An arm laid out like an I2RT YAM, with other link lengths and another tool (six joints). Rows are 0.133 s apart.
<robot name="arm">
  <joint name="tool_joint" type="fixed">
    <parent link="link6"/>
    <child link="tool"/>
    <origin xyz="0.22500 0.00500 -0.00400" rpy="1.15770 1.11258 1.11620"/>
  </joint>
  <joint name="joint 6" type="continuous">
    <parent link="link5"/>
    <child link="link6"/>
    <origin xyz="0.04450 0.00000 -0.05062" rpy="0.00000 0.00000 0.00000"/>
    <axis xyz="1 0 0"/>
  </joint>
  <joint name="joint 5" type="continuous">
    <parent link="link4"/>
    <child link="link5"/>
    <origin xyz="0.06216 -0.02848 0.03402" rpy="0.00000 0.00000 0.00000"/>
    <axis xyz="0 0 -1"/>
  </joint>
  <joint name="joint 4" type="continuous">
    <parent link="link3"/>
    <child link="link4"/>
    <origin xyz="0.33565 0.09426 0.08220" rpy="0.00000 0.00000 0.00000"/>
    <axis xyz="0 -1 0"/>
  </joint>
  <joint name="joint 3" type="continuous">
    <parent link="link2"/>
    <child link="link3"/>
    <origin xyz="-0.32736 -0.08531 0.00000" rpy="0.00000 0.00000 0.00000"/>
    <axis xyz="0 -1 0"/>
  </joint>
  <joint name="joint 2" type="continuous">
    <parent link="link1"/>
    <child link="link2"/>
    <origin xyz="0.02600 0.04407 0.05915" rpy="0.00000 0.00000 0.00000"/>
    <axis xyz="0 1 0"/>
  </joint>
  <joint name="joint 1" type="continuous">
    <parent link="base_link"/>
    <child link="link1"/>
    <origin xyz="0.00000 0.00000 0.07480" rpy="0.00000 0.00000 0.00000"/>
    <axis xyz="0 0 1"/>
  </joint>
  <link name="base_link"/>
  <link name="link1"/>
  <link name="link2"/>
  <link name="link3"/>
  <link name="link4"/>
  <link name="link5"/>
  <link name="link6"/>
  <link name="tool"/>
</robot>
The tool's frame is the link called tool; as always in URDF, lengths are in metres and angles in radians. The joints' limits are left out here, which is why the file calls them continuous.
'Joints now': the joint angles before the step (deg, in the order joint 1, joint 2, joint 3, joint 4, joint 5, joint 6). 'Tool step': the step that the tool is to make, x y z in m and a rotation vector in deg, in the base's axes. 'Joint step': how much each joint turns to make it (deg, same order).
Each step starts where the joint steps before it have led.
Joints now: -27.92, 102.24, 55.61, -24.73, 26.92, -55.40
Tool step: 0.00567, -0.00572, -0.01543, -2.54, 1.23, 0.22
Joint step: 1.22, 3.45, 0.01, 3.49, 2.99, 0.05
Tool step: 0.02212, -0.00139, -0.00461, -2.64, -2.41, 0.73
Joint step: 1.79, 1.92, -0.01, 4.93, 1.61, 0.62
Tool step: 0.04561, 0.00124, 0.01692, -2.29, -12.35, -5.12
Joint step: 2.41, -0.02, 0.58, 6.68, 0.62, 9.43
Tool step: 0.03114, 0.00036, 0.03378, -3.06, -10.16, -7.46
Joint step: 3.15, -0.11, 2.79, 1.18, 4.81, 11.50
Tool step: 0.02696, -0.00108, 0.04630, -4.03, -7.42, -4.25
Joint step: 2.71, -0.76, 3.56, 0.03, 5.27, 6.21
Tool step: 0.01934, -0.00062, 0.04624, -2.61, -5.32, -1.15
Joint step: 1.29, -2.01, 2.72, -0.04, 2.36, 1.66
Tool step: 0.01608, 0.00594, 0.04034, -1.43, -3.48, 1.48
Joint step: 0.98, -2.62, 1.77, 0.03, 0.00, -0.98
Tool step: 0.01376, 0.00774, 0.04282, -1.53, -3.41, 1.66
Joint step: 1.05, -2.69, 1.84, 0.04, -0.02, -1.27
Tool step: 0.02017, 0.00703, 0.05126, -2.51, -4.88, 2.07
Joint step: 1.09, -2.08, 2.33, 2.56, -0.01, -2.36
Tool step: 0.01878, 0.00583, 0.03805, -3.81, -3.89, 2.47
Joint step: 0.92, -1.03, 0.30, 6.52, 0.01, -4.66
